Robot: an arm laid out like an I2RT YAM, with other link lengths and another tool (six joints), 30 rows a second.
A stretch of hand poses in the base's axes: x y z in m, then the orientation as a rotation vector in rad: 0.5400 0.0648 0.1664 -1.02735 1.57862 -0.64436; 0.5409 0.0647 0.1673 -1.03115 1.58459 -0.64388; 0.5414 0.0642 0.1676 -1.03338 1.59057 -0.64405; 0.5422 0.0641 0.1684 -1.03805 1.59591 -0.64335; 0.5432 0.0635 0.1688 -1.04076 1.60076 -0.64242; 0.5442 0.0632 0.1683 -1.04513 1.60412 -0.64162; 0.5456 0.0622 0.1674 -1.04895 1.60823 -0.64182; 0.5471 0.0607 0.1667 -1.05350 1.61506 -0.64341; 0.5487 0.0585 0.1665 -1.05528 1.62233 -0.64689; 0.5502 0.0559 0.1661 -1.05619 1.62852 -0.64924; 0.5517 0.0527 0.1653 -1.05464 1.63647 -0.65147; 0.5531 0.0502 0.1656 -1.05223 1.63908 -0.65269; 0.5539 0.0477 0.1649 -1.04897 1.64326 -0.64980
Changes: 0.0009 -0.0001 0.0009 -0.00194 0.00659 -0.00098; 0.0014 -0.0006 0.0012 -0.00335 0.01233 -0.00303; 0.0022 -0.0007 0.0020 -0.00568 0.01886 -0.00317; 0.0032 -0.0013 0.0024 -0.00669 0.02416 -0.00387; 0.0042 -0.0016 0.0019 -0.00879 0.02899 -0.00311; 0.0056 -0.0026 0.0010 -0.01120 0.03394 -0.00351; 0.0071 -0.0041 0.0003 -0.01495 0.04108 -0.00564; 0.0087 -0.0063 0.0001 -0.01825 0.04689 -0.01025; 0.0102 -0.0089 -0.0003 -0.02030 0.05171 -0.01414; 0.0117 -0.0121 -0.0011 -0.02080 0.05686 -0.01999; 0.0131 -0.0146 -0.0008 -0.02015 0.05759 -0.02304; 0.0139 -0.0171 -0.0015 -0.01633 0.06012 -0.02518
